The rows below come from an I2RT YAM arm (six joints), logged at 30 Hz.
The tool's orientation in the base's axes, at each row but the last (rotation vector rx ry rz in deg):
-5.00, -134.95, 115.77
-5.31, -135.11, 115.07
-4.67, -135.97, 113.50
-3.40, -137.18, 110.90
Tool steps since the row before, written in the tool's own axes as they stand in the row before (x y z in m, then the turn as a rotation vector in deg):
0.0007, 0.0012, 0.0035, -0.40, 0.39, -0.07
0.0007, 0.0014, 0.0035, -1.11, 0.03, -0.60
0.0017, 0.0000, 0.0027, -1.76, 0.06, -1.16
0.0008, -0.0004, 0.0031, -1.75, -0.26, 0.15
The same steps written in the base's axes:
-0.0009, -0.0032, -0.0017, 0.41, 0.10, -0.37
-0.0009, -0.0032, -0.0019, 1.15, 0.51, 0.07
-0.0019, -0.0025, -0.0005, 1.84, 1.02, 0.14
-0.0010, -0.0031, -0.0002, 1.74, -0.32, 0.18

